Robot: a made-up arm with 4 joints.
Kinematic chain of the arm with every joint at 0, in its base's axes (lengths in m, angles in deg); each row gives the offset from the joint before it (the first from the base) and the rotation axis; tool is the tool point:
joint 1: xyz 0 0 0.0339 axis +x
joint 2: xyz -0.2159 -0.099 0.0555 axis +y
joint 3: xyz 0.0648 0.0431 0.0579 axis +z
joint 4: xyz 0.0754 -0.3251 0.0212 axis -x
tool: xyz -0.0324 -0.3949 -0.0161
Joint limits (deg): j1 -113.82..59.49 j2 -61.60..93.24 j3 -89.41..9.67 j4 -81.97..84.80
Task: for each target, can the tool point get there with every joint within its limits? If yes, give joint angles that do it. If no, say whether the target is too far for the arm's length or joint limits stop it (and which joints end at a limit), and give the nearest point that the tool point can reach.
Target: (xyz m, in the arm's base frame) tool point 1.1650 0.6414 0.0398
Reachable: no: too far | nearest point 0.2616 0.4259 0.0494 | short by 0.929 m
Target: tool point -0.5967 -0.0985 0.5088
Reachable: yes | joints -49.78 61.27 -51.87 -53.87
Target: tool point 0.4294 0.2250 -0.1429
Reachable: no: joint limits stop it (at a limit: joint 1, joint 2, joint 3, joint 4) | nearest point 0.2719 0.3526 -0.0094 | short by 0.243 m
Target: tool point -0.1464 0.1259 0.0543
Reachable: no: joint limits stop it (at a limit: joint 1, joint 2, joint 3, joint 4) | nearest point -0.0818 0.2555 -0.2358 | short by 0.324 m
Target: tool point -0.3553 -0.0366 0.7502
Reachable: yes | joints -87.96 2.81 -20.46 -20.35
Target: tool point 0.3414 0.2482 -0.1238
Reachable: no: joint limits stop it (at a limit: joint 1, joint 2, joint 3, joint 4) | nearest point 0.2719 0.3526 -0.0094 | short by 0.170 m
